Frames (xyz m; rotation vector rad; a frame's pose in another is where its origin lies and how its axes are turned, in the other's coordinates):
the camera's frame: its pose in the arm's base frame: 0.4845 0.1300 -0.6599 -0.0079 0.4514 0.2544
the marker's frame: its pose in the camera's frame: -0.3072 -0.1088 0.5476 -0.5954 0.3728 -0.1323
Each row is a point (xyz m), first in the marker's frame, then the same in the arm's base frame.
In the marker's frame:
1: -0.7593 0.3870 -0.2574
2: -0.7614 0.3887 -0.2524
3: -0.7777 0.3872 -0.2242
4: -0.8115 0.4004 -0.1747
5: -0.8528 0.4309 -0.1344
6: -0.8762 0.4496 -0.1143
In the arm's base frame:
1: -0.3774 0.1269 0.1540
2: -0.3770 0.1315 0.1573
3: -0.3733 0.1488 0.1847
4: -0.3774 0.1914 0.2287
5: -0.3993 0.2414 0.2645
6: -0.4138 0.2690 0.2826

